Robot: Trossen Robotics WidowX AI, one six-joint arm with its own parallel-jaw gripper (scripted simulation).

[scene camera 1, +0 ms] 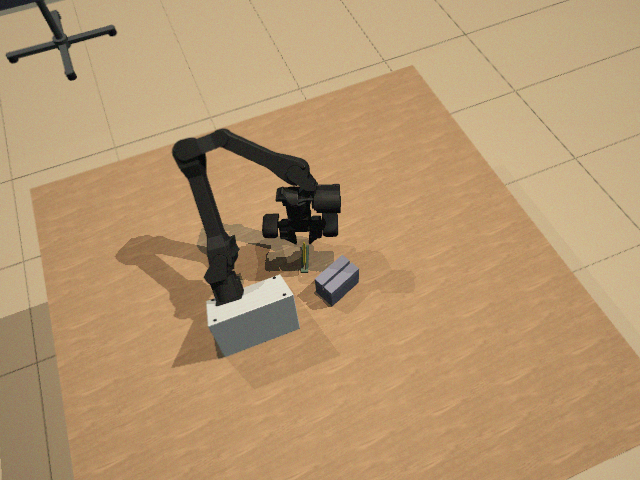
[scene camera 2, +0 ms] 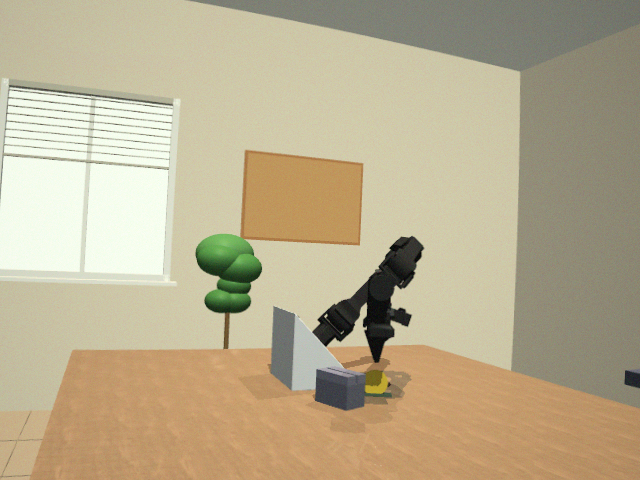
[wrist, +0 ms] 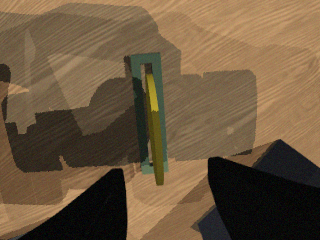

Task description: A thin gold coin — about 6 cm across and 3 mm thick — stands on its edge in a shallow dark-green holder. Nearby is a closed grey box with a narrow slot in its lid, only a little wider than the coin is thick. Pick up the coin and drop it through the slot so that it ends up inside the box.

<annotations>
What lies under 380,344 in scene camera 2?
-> My gripper.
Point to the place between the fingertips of my gripper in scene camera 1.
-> At 303,242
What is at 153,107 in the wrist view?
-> A gold coin.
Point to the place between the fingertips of my gripper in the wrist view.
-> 166,174
</annotations>
